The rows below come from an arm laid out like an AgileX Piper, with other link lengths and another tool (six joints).
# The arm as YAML. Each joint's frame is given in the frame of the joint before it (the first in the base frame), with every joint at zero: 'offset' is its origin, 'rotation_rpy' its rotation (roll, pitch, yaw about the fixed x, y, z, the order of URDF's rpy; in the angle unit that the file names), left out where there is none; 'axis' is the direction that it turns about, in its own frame. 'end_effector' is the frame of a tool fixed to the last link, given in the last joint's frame.
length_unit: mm
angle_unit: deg
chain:
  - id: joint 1
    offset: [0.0, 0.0, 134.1]
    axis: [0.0, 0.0, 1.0]
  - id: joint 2
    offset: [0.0, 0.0, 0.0]
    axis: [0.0, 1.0, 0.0]
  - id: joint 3
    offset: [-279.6, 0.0, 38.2]
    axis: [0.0, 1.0, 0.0]
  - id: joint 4
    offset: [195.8, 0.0, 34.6]
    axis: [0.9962, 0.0, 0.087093]
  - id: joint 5
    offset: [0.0, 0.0, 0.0]
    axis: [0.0, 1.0, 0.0]
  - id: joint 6
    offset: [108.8, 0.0, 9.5]
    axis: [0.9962, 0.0, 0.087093]
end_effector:
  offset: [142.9, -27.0, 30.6]
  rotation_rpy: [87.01, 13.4, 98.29]
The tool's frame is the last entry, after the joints.
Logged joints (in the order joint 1, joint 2, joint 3, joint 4, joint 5, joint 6), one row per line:
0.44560 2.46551 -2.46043 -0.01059 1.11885 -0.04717
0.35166 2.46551 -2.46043 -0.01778 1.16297 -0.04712
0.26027 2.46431 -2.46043 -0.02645 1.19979 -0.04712
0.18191 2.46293 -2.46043 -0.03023 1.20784 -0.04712
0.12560 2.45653 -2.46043 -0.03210 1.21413 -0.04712
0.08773 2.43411 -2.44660 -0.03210 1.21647 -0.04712
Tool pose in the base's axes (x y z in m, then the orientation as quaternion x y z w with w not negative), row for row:
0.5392 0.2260 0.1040 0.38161 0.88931 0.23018 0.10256
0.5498 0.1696 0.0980 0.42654 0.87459 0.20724 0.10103
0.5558 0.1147 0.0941 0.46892 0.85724 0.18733 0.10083
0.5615 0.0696 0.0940 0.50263 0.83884 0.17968 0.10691
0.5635 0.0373 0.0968 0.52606 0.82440 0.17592 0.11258
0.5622 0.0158 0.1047 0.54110 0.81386 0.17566 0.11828
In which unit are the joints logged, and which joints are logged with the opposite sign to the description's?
The joints are logged in radians. Opposite sign: none.
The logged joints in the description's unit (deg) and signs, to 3 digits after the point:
25.531 141.263 -140.972 -0.607 64.105 -2.703
20.149 141.263 -140.972 -1.019 66.633 -2.700
14.912 141.195 -140.972 -1.515 68.743 -2.700
10.423 141.115 -140.972 -1.732 69.204 -2.700
7.196 140.749 -140.972 -1.839 69.565 -2.700
5.027 139.464 -140.180 -1.839 69.699 -2.700

